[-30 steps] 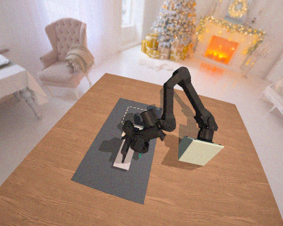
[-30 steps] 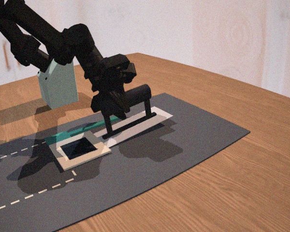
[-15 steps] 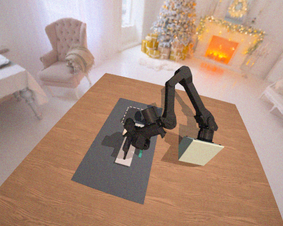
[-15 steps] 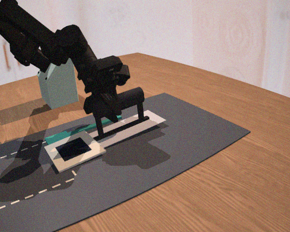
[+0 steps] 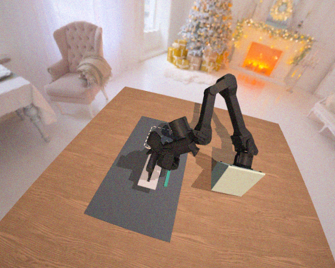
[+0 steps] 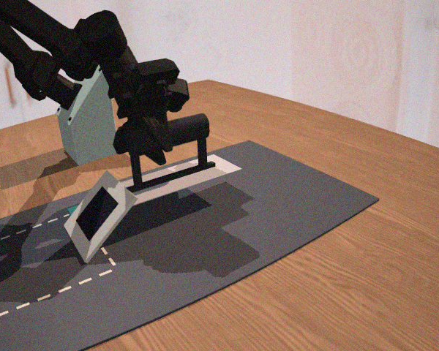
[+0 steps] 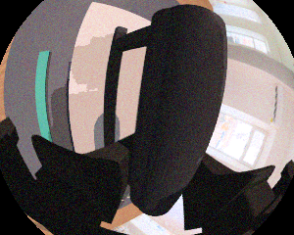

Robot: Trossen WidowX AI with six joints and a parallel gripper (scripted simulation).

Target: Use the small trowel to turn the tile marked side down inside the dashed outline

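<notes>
Right now the tile is 30 mm behind my gripper tip, 110 mm to the right of it and 60 mm below it. From my gripper tip the other things lie so: teal trowel (100 mm behind, 50 mm to the right, 90 mm below); then grey mat (40 mm to the right, 110 mm below).
</notes>
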